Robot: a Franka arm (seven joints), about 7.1 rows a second.
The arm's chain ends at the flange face. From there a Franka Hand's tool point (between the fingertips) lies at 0.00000 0.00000 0.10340 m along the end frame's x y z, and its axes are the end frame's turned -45 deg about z.
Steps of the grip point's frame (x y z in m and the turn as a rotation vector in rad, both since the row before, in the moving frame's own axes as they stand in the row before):
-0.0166, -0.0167, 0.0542, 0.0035, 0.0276, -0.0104
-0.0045, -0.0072, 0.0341, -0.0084, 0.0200, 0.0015
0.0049, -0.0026, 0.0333, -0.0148, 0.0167, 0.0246
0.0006, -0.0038, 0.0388, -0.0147, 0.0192, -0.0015
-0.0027, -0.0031, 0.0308, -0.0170, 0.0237, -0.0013
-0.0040, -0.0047, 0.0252, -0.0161, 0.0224, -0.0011
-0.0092, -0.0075, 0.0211, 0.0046, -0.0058, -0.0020
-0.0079, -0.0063, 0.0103, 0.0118, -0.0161, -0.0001
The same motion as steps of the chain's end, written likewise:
-0.0253, 0.0022, 0.0542, 0.0220, 0.0170, -0.0104
-0.0104, -0.0011, 0.0341, 0.0082, 0.0201, 0.0015
-0.0007, -0.0052, 0.0333, 0.0013, 0.0223, 0.0246
-0.0047, -0.0028, 0.0388, 0.0032, 0.0240, -0.0015
-0.0071, 0.0002, 0.0308, 0.0047, 0.0288, -0.0013
-0.0090, 0.0000, 0.0252, 0.0045, 0.0272, -0.0011
-0.0110, 0.0011, 0.0211, -0.0008, -0.0074, -0.0020
-0.0080, 0.0008, 0.0103, -0.0030, -0.0197, -0.0001

